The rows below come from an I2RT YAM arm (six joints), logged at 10 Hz.
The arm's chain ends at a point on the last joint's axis. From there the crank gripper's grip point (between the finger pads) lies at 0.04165 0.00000 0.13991 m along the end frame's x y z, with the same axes.
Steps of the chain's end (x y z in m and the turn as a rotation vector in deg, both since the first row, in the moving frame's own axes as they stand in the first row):
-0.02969 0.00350 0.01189 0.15 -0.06 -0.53
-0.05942 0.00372 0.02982 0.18 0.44 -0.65
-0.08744 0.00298 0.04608 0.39 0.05 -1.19
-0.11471 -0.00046 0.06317 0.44 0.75 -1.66
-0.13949 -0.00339 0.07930 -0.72 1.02 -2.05
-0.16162 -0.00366 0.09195 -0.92 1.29 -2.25
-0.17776 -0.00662 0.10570 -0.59 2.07 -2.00
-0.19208 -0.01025 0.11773 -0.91 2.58 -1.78
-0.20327 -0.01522 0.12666 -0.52 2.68 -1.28
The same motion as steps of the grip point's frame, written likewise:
-0.02984 0.00275 0.01193 0.15 -0.06 -0.53
-0.05835 0.00280 0.02949 0.18 0.44 -0.65
-0.08734 0.00116 0.04604 0.39 0.05 -1.19
-0.11292 -0.00277 0.06260 0.44 0.75 -1.66
-0.13700 -0.00317 0.07853 -0.72 1.02 -2.05
-0.15847 -0.00312 0.09097 -0.92 1.29 -2.25
-0.17273 -0.00673 0.10410 -0.59 2.07 -2.00
-0.18581 -0.00944 0.11571 -0.91 2.58 -1.78
-0.19677 -0.01496 0.12456 -0.52 2.68 -1.28

